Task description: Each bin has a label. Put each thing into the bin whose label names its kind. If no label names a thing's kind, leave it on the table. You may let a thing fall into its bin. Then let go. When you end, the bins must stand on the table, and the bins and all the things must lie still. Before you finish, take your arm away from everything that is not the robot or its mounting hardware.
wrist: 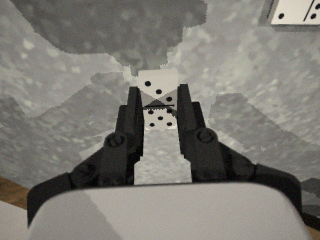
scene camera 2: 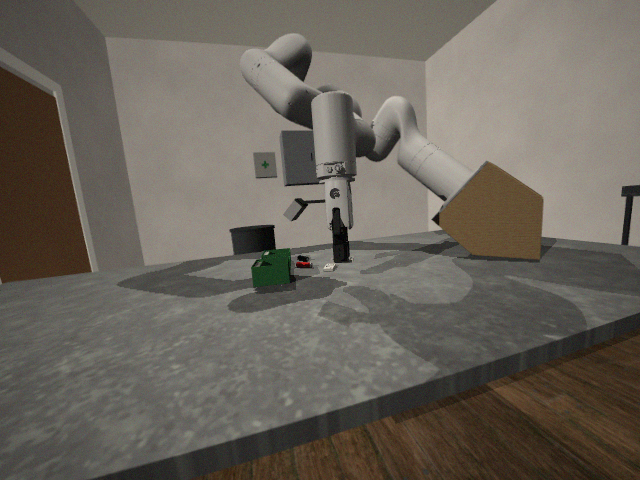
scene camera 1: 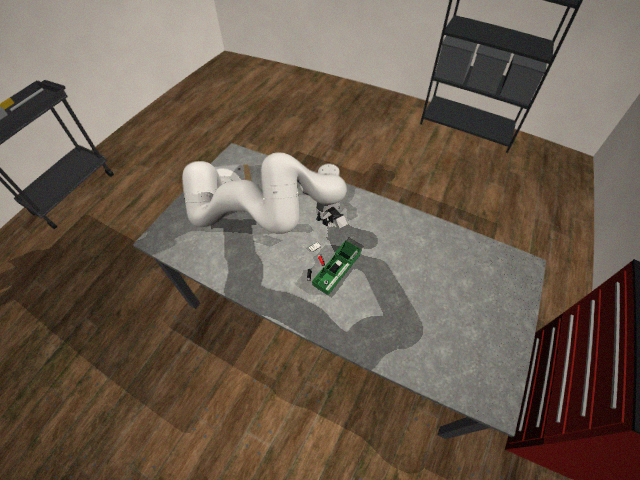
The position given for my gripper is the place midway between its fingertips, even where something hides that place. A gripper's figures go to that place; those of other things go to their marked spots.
Scene:
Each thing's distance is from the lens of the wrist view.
my gripper [wrist: 159,101]: 14 cm
white domino [wrist: 158,88]: 13 cm

